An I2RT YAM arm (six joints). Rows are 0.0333 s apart.
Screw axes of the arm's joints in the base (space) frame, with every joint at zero. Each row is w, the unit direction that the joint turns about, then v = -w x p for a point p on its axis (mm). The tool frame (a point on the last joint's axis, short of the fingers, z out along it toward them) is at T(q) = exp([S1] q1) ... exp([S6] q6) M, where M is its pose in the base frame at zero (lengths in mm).
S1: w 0 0 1 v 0 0 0
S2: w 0 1 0 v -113.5 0 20
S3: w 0 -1 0 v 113.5 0 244
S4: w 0 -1 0 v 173.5 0 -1
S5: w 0 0 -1 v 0 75 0
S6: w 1 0 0 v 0 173.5 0
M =
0 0 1 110.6
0 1 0 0
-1 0 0 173.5
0 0 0 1
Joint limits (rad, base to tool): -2.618..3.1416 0..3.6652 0..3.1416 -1.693..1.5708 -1.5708..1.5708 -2.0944..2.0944
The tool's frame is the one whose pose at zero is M.
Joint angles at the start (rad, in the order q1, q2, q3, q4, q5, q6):
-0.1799 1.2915 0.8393 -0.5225 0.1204 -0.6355
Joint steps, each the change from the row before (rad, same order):
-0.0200 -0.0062 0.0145 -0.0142 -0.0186 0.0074
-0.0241 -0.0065 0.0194 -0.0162 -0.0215 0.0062
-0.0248 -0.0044 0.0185 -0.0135 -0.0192 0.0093
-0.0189 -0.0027 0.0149 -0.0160 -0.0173 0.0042
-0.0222 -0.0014 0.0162 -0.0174 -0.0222 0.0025
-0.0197 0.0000 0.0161 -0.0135 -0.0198 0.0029
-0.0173 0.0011 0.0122 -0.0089 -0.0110 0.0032
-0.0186 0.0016 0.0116 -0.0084 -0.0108 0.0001
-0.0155 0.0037 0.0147 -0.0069 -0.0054 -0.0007
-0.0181 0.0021 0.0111 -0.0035 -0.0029 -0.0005
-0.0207 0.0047 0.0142 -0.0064 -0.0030 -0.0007
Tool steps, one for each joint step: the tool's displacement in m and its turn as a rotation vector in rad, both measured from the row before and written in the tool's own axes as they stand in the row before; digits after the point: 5 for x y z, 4 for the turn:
0.00067 -0.00561 -0.00359 -0.0032 -0.0081 0.0245
0.00030 -0.00707 -0.00461 -0.0017 -0.0109 0.0268
0.00040 -0.00712 -0.00409 0.0006 -0.0093 0.0301
0.00052 -0.00506 -0.00321 -0.0047 -0.0042 0.0196
0.00076 -0.00563 -0.00320 -0.0078 -0.0050 0.0205
0.00011 -0.00531 -0.00297 -0.0054 -0.0067 0.0189
0.00040 -0.00467 -0.00204 0.0006 -0.0023 0.0172
0.00069 -0.00487 -0.00185 0.0011 -0.0014 0.0151
-0.00044 -0.00491 -0.00190 0.0056 -0.0015 0.0117
0.00049 -0.00522 -0.00170 0.0098 -0.0004 0.0139
0.00052 -0.00606 -0.00160 0.0098 0.0023 0.0158

